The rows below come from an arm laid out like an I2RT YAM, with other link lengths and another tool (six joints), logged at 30 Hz.
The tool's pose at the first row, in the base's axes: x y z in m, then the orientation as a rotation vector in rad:
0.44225 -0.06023 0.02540 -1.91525 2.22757 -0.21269
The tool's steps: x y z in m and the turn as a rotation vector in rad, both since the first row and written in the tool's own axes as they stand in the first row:
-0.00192 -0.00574 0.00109 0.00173 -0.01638 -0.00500
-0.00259 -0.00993 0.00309 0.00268 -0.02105 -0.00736
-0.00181 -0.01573 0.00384 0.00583 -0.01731 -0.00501
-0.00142 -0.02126 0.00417 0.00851 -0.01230 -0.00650
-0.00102 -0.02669 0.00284 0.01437 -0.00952 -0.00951
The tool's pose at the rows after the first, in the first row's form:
0.44830 -0.05919 0.02580 -1.91494 2.21171 -0.19889
0.45290 -0.05912 0.02487 -1.91567 2.20610 -0.19560
0.45853 -0.06076 0.02547 -1.91258 2.20897 -0.20235
0.46387 -0.06198 0.02642 -1.91453 2.20938 -0.21045
0.46870 -0.06323 0.02897 -1.91587 2.20531 -0.21994

